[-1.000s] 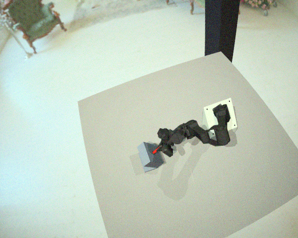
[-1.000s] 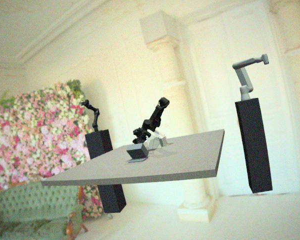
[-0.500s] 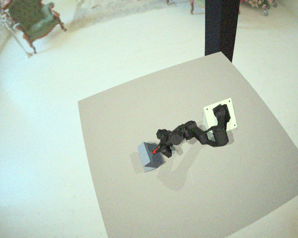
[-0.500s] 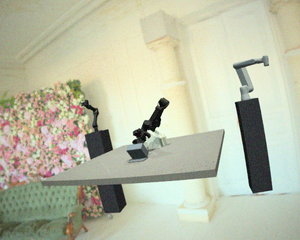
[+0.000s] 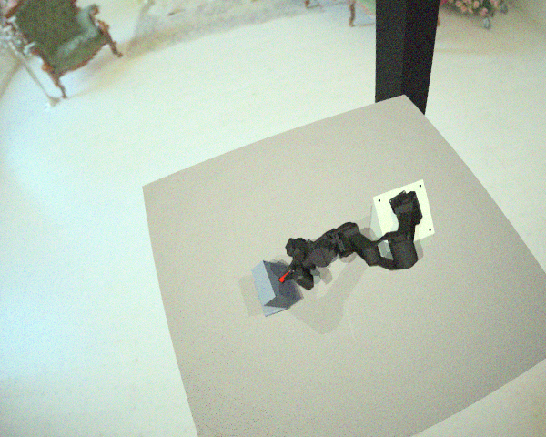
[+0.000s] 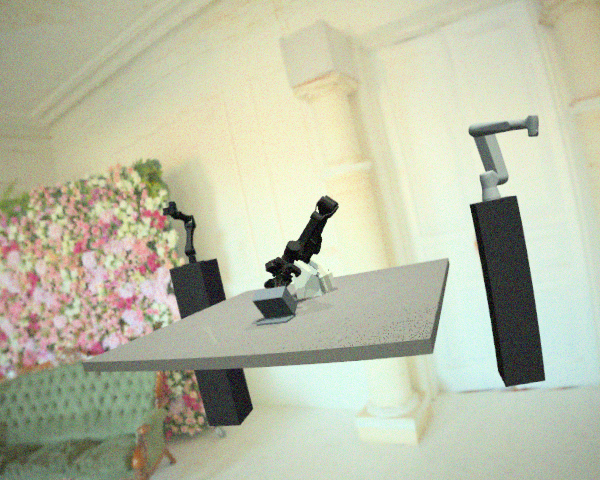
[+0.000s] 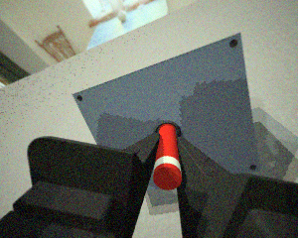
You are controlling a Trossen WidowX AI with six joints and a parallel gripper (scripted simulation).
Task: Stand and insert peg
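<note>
Now: gripper tip 3 cm short of the grey sloped panel and 3 cm above it. The rest, counted from my gripper tip: red peg (1 cm behind, 1 cm above).
</note>
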